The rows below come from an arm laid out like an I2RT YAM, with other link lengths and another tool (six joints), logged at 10 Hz.
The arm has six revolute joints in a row. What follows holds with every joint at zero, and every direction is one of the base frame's. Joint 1 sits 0.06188 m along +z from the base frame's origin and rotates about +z. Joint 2 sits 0.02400 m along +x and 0.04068 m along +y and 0.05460 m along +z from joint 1 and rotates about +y. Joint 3 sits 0.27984 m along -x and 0.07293 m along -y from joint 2 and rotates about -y. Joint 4 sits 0.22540 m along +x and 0.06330 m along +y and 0.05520 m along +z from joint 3 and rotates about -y. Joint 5 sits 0.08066 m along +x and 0.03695 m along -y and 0.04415 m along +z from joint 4 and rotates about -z. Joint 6 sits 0.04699 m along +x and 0.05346 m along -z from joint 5 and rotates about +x. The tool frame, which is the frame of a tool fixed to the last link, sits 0.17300 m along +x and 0.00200 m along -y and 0.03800 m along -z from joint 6; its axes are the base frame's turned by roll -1.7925, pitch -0.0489 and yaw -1.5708 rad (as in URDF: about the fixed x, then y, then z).
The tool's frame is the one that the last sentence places.
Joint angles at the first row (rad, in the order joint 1, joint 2, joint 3, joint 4, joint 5, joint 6):
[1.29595, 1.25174, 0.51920, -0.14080, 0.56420, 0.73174]
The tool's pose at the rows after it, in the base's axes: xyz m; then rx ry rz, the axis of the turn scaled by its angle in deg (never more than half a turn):
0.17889 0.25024 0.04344 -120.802 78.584 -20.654
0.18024 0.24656 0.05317 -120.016 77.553 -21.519
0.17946 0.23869 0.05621 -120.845 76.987 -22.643
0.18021 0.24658 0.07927 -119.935 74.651 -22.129
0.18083 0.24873 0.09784 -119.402 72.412 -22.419
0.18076 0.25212 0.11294 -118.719 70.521 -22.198
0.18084 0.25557 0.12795 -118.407 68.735 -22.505
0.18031 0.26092 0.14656 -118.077 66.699 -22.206
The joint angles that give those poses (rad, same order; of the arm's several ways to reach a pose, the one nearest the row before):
[1.29854, 1.21450, 0.53180, -0.17311, 0.57154, 0.72317]
[1.30153, 1.16931, 0.53364, -0.19789, 0.58540, 0.70665]
[1.30250, 1.13669, 0.53537, -0.23935, 0.59173, 0.69191]
[1.30668, 1.09898, 0.59167, -0.28713, 0.58703, 0.66302]
[1.30996, 1.06023, 0.63008, -0.32677, 0.58759, 0.62985]
[1.31268, 1.03313, 0.65962, -0.34752, 0.58333, 0.60461]
[1.31900, 1.01917, 0.69875, -0.37455, 0.58530, 0.58022]
[1.32152, 1.00828, 0.75239, -0.40717, 0.57579, 0.55314]

